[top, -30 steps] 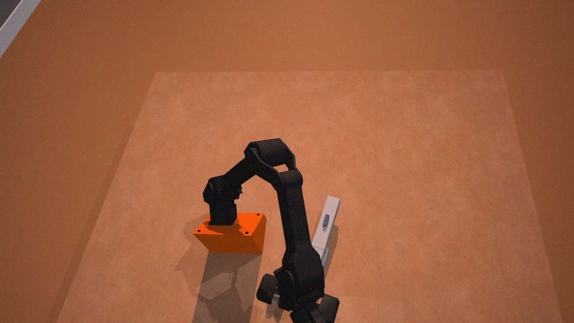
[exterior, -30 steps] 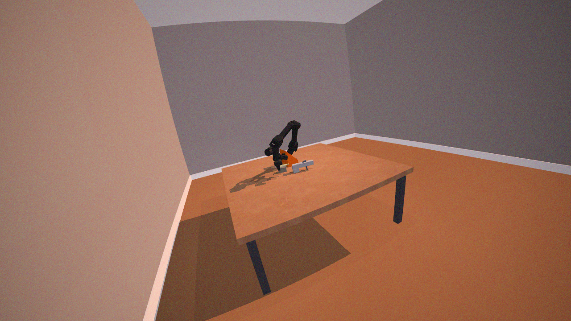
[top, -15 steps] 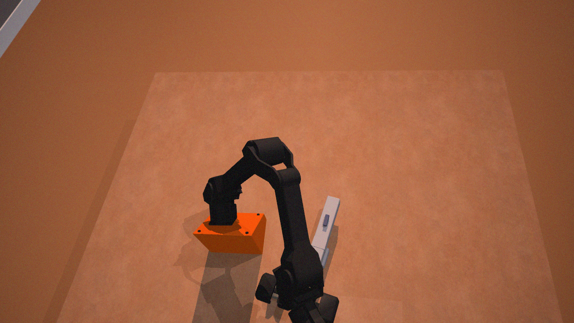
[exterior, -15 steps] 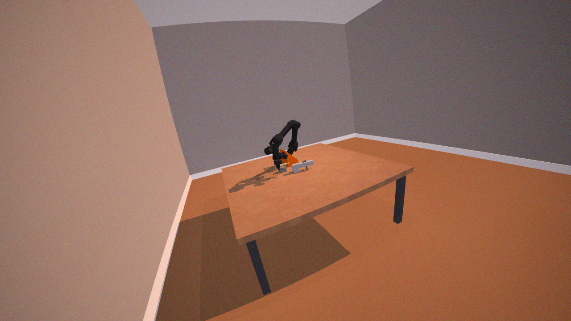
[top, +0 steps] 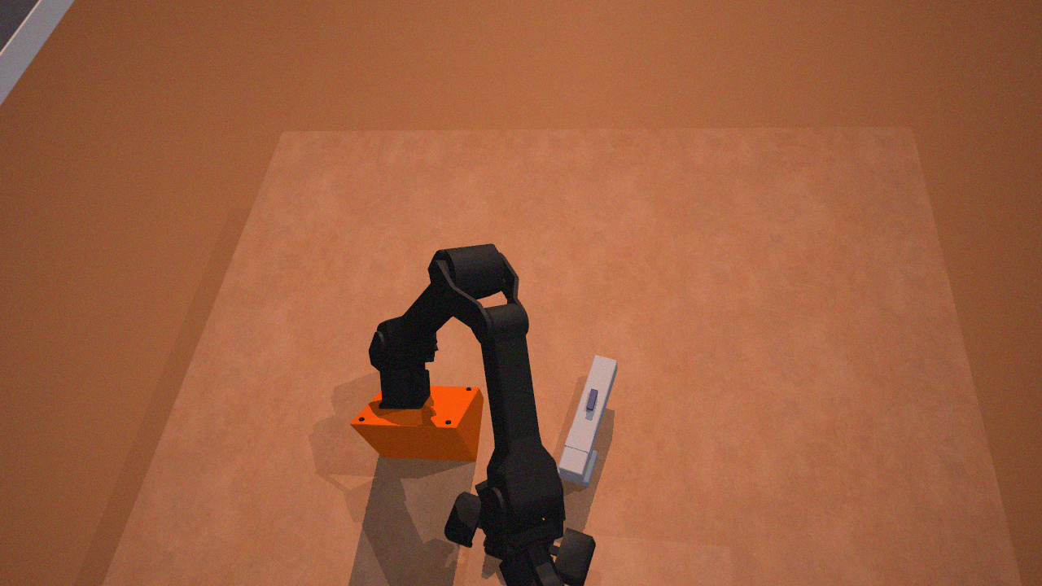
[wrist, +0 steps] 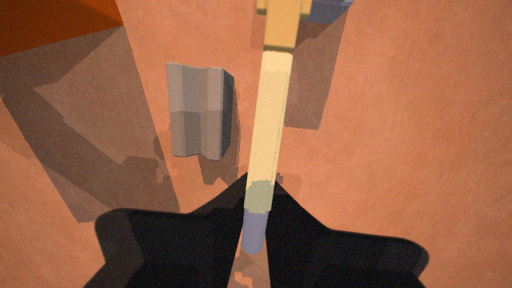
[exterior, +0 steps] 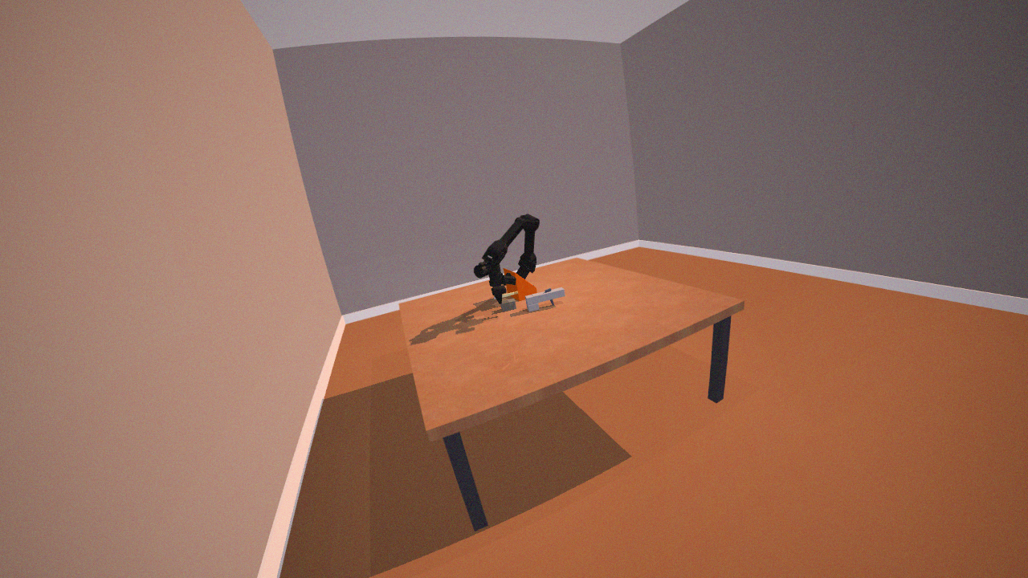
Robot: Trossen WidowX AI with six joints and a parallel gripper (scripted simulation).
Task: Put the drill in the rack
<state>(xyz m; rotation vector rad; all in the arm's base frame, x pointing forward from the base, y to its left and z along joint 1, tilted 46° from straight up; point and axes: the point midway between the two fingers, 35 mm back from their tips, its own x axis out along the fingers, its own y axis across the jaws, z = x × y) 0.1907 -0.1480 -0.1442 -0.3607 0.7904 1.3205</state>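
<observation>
The grooved block lies 5 cm to the left of my gripper tip, 4 cm behind it and 3 cm below it. The rest, counted from my gripper tip: blue-grey key: 21 cm to the left, 9 cm ahead; then pale grey fixture: 19 cm to the left, 9 cm ahead, 1 cm below.
</observation>
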